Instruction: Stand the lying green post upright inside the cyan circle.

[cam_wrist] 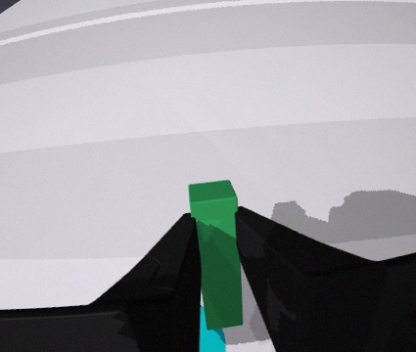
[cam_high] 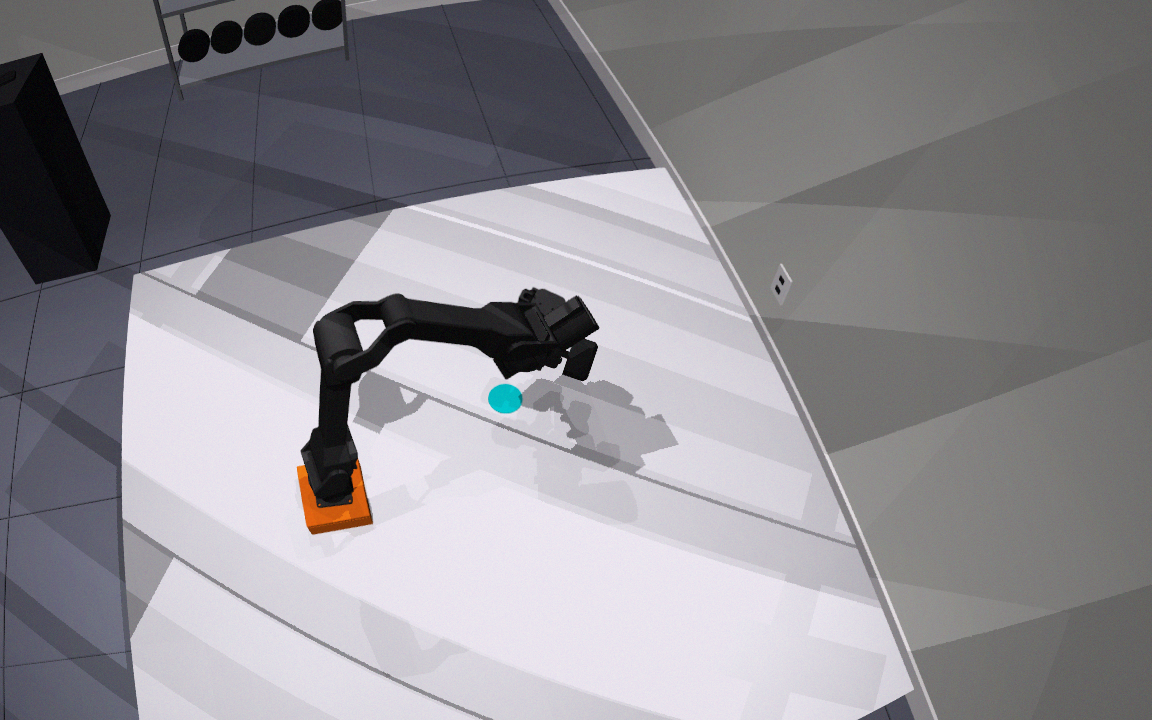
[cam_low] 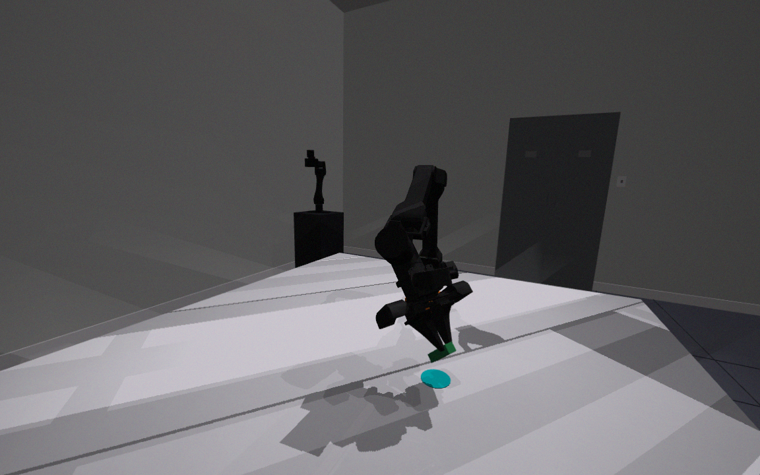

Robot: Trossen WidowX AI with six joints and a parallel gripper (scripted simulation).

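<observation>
Right now my gripper tip is 1 cm past the green post, 1 cm to the left of it and 1 cm above it. From my gripper tip the other things lie so: cyan circle (6 cm behind, 4 cm to the right, 11 cm below).
</observation>
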